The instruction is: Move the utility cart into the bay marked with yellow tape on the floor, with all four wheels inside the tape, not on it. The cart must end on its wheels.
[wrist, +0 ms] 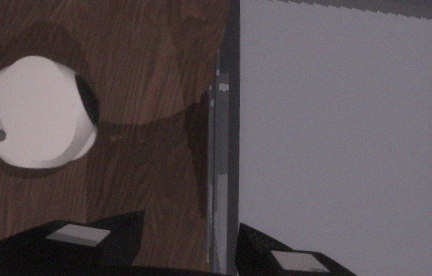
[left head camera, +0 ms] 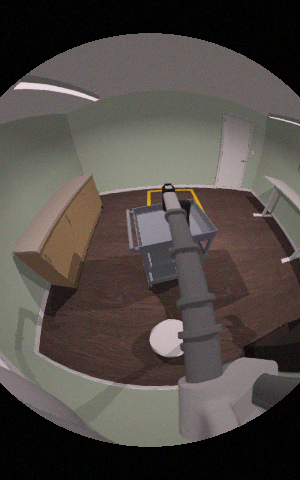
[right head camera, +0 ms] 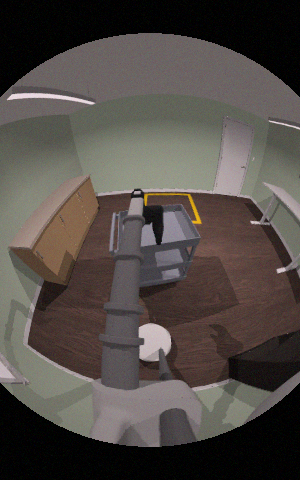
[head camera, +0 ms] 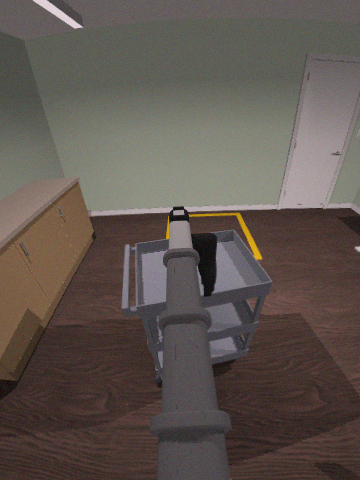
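Pixels of known places: gripper, between the fingertips: (wrist: 190, 236) (right head camera: 157, 240) (head camera: 205, 290); robot's base, origin of its link: (left head camera: 169, 337) (right head camera: 150, 341).
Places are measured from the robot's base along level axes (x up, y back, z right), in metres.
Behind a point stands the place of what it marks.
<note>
The grey utility cart (head camera: 230, 265) @[x 0.767, y -0.916, z 0.266 m] (left head camera: 150, 225) @[x 0.768, y -0.892, z -0.105 m] (right head camera: 175, 227) @[x 0.768, y -0.896, z 0.249 m] (wrist: 335, 140) @[x 0.767, y -0.791, z -0.008 m] stands upright on its wheels, its push handle (head camera: 126, 277) @[x 0.837, y -0.796, z -0.266 m] on the left. The yellow tape (head camera: 249, 236) @[x -0.026, y -2.314, z 0.932 m] (left head camera: 182, 190) @[x -0.026, y -2.960, z 0.724 m] (right head camera: 172, 194) @[x -0.026, y -2.986, z 0.541 m] marks a bay on the floor behind the cart, against the far wall; the cart hides its near left part. My gripper (head camera: 208, 291) @[x 0.920, y -0.621, z 0.087 m] (wrist: 190, 236) @[x 0.920, y -0.621, z 0.087 m] is open and points down at the top tray's near rim. In the wrist view one finger is outside the rim and the other is on the tray side, close to the rim. Whether it touches is unclear.
A wooden cabinet (head camera: 55, 235) @[x 0.561, y -1.669, z -1.172 m] (left head camera: 75, 220) @[x 0.552, y -1.395, z -1.178 m] (right head camera: 65, 225) @[x 0.562, y -1.271, z -1.181 m] stands along the left wall. A white door (head camera: 317, 135) @[x 1.135, y -3.045, z 2.018 m] is at the far right. A white table (left head camera: 285, 192) @[x 0.924, y -1.387, z 2.229 m] (right head camera: 282, 197) @[x 0.924, y -1.477, z 2.281 m] stands on the right. My white round base (left head camera: 167, 338) @[x 0.187, y -0.001, z -0.029 m] (right head camera: 154, 342) @[x 0.187, y -0.001, z 0.045 m] (wrist: 40, 110) @[x 0.187, y -0.053, z -0.012 m] is on the near side of the cart.
</note>
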